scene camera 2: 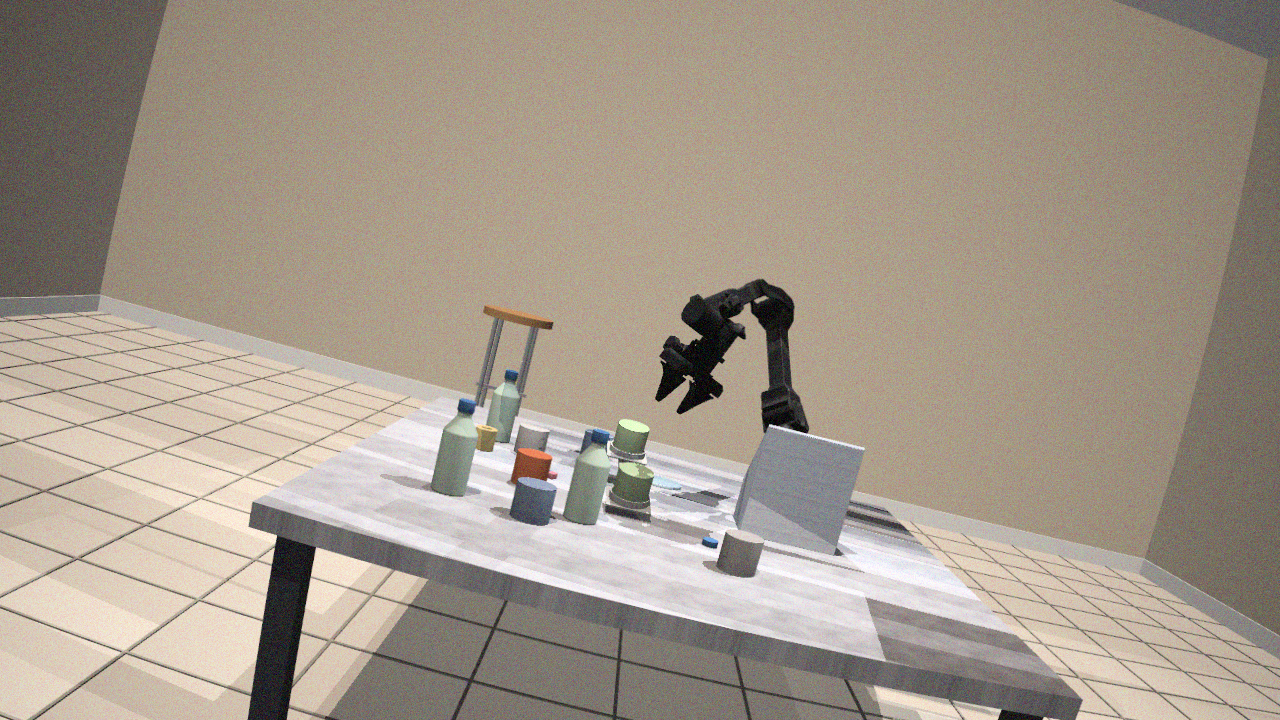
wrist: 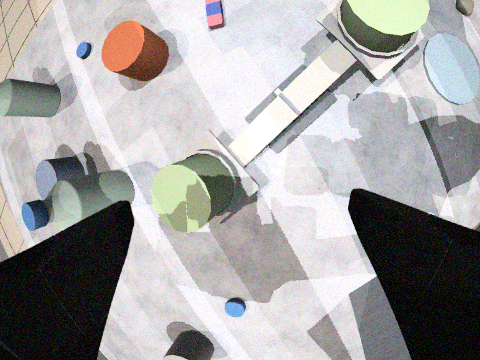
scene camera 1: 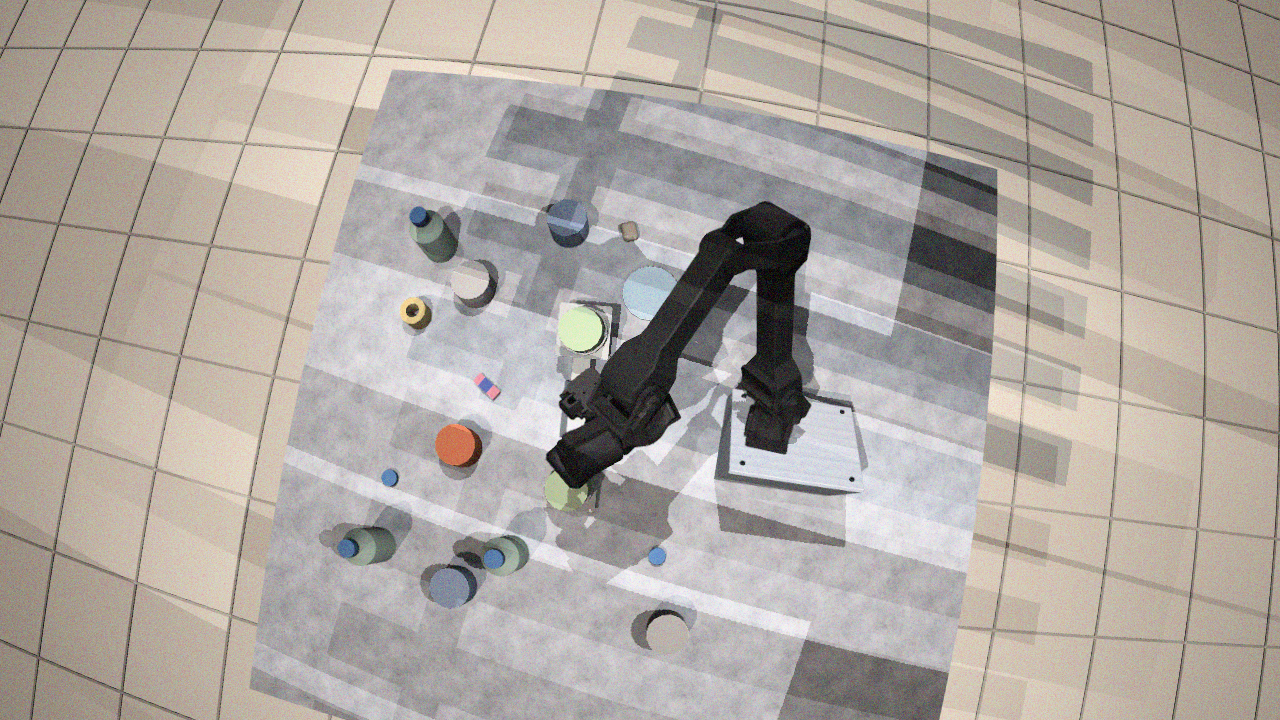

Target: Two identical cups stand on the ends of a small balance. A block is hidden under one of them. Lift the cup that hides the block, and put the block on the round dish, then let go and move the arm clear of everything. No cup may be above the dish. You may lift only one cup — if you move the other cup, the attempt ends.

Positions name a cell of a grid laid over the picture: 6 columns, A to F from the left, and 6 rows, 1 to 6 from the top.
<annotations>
gripper: scene camera 2 D4; wrist D4; scene camera 1 C4
orange cylinder: scene camera 2 C4; wrist B1; scene camera 1 C4
</annotations>
